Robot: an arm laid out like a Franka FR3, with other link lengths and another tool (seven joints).
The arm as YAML. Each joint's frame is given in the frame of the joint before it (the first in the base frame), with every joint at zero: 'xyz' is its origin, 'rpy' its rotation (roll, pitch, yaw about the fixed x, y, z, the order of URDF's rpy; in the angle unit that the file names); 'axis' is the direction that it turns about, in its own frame. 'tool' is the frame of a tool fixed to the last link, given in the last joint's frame.
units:
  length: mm
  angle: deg
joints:
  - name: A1
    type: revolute
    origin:
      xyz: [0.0, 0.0, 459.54]
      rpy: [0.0, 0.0, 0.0]
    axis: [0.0, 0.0, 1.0]
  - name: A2
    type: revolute
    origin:
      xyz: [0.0, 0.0, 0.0]
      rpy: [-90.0, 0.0, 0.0]
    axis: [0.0, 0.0, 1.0]
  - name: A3
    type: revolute
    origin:
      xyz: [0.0, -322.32, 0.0]
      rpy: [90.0, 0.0, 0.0]
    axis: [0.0, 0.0, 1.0]
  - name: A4
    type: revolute
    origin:
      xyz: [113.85, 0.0, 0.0]
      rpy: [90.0, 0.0, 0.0]
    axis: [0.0, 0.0, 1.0]
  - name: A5
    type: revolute
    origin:
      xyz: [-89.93, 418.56, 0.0]
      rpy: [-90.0, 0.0, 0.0]
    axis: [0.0, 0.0, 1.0]
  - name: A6
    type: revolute
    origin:
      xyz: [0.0, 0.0, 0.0]
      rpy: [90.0, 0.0, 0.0]
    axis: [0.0, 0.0, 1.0]
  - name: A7
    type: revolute
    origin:
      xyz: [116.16, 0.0, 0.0]
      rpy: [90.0, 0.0, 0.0]
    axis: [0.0, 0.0, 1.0]
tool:
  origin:
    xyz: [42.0, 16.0, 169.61]
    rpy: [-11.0, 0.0, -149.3]
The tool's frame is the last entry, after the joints.
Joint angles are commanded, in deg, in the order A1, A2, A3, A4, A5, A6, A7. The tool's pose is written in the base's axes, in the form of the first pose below.
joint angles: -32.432 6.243 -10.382 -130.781 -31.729 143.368 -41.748
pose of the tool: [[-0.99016 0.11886 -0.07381], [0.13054 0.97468 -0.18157], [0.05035 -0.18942 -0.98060]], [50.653 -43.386 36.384]
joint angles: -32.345 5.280 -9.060 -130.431 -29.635 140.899 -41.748
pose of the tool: [[-0.98768 0.13595 -0.07756], [0.14694 0.97605 -0.16043], [0.05390 -0.16985 -0.98400]], [51.294 -42.444 37.206]
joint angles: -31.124 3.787 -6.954 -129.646 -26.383 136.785 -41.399
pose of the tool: [[-0.98576 0.14762 -0.08057], [0.15708 0.97931 -0.12756], [0.06007 -0.13840 -0.98855]], [53.079 -39.889 38.630]
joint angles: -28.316 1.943 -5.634 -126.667 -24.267 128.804 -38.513
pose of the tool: [[-0.97608 0.18869 -0.10801], [0.20041 0.97345 -0.11056], [0.08428 -0.12956 -0.98798]], [55.168 -37.268 41.581]
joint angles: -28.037 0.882 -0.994 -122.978 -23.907 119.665 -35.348
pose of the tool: [[-0.96548 0.20330 -0.16285], [0.22253 0.96871 -0.10996], [0.13540 -0.14240 -0.98051]], [57.216 -33.748 44.179]
